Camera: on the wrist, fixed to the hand. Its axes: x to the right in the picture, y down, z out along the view.
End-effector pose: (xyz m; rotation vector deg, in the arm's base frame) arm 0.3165 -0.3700 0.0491 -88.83 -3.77 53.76
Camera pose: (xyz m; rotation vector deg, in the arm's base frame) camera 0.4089 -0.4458 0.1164 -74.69 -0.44 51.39
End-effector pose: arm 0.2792 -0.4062 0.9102 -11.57 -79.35 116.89
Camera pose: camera 0.3761 -0.3117 0.9322 -1.86 -64.87 123.63
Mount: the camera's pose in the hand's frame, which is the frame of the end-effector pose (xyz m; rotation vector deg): -0.0140 -0.0822 -0.1089 14.05 -1.69 -2.71
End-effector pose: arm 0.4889 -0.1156 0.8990 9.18 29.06 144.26
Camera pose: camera 0.5182 -0.0949 0.7666 15.69 45.70 137.35
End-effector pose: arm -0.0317 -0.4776 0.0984 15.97 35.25 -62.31
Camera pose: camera -0.1450 -0.4499 0.0262 26.43 26.57 -69.45
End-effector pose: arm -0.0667 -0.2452 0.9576 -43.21 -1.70 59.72
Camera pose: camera 0.0287 -0.3391 0.9275 -29.41 3.10 56.78
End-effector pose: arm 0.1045 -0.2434 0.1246 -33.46 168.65 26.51
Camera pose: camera 0.1445 -0.3450 0.2075 -34.80 165.55 5.81
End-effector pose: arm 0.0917 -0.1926 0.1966 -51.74 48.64 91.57
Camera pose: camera 0.1884 -0.2793 0.1527 -41.15 55.67 81.75
